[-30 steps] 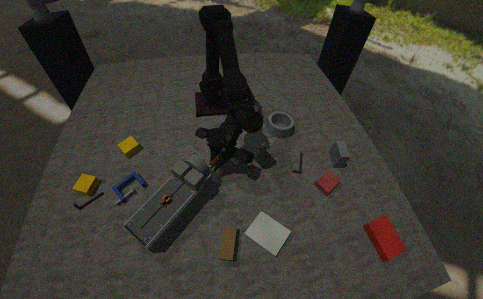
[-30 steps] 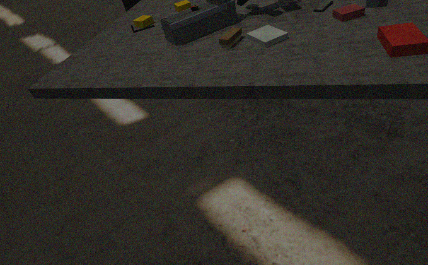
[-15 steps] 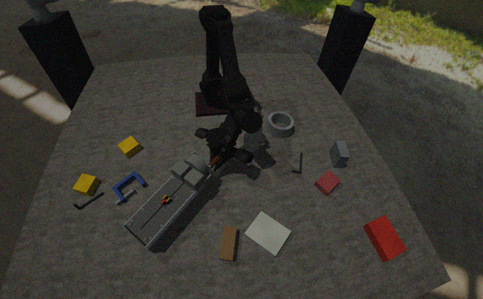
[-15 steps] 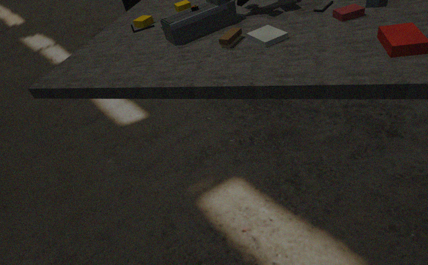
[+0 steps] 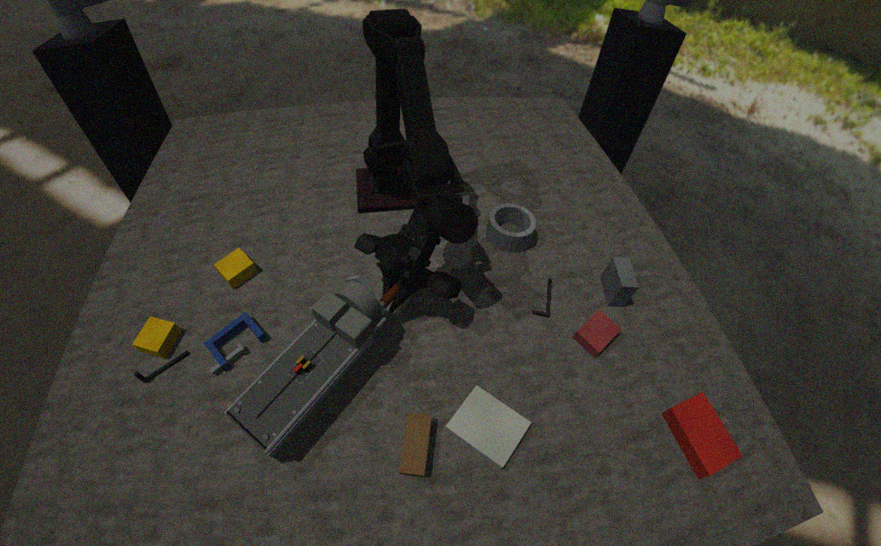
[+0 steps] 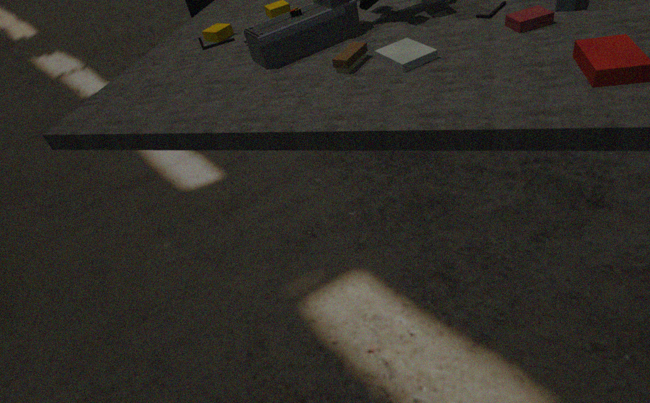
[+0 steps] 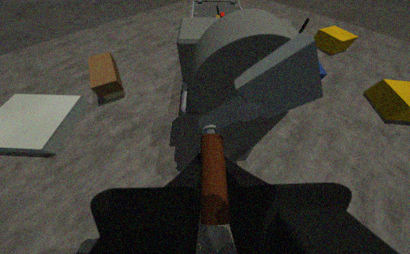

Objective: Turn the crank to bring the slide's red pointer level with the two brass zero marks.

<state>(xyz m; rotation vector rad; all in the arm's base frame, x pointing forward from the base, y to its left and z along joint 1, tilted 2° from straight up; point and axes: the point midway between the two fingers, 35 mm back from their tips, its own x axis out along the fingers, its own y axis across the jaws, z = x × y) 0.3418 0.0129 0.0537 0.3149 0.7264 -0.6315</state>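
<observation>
My gripper tip is 1 cm past the brown crank handle, 1 cm to the right of it and 3 cm below it. From my gripper tip the other things lie so: white plate 20 cm ahead, 15 cm to the left, 3 cm below; red pointer 12 cm ahead, 13 cm to the right, 4 cm above; brown block 22 cm ahead, 3 cm to the left, 3 cm below.
</observation>
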